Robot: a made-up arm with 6 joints.
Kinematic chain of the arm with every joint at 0, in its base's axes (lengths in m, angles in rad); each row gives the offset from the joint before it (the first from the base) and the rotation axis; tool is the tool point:
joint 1: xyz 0 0 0.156 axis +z
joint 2: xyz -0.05 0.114 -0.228 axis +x
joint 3: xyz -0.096 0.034 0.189 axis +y
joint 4: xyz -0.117 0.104 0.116 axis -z
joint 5: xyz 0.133 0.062 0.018 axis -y
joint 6: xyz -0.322 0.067 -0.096 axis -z
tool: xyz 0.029 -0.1 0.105
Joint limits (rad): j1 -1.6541..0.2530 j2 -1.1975..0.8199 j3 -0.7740..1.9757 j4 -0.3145..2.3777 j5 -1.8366..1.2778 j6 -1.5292..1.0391
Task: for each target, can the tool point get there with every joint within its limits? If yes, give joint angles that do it. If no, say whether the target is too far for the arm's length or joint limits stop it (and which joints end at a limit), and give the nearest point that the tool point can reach.
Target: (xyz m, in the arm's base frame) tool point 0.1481 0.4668 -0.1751
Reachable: yes | joints -0.4563 -1.0151 1.6157 0.8091 0.3391 -1.3061
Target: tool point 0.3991 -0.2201 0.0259
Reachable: yes | joints -1.3851 -0.9619 1.5418 1.1315 -1.4440 0.1174
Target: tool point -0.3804 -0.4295 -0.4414
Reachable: no: joint limits stop it (at a limit: joint 1, joint 2, joint 3, joint 5, joint 6) | nearest point 0.0223 -0.2743 -0.2658 | short by 0.466 m
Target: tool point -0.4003 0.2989 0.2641
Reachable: yes | joints -0.4332 0.5455 -0.3818 0.0094 -0.2668 0.1565
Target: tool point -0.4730 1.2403 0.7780
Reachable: no: too far | nearest point -0.2736 0.7174 0.3806 | short by 0.686 m
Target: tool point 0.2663 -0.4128 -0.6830
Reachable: no: joint limits stop it (at a limit: joint 3, joint 4, joint 5, joint 6) | nearest point 0.1832 -0.2840 -0.3479 | short by 0.368 m
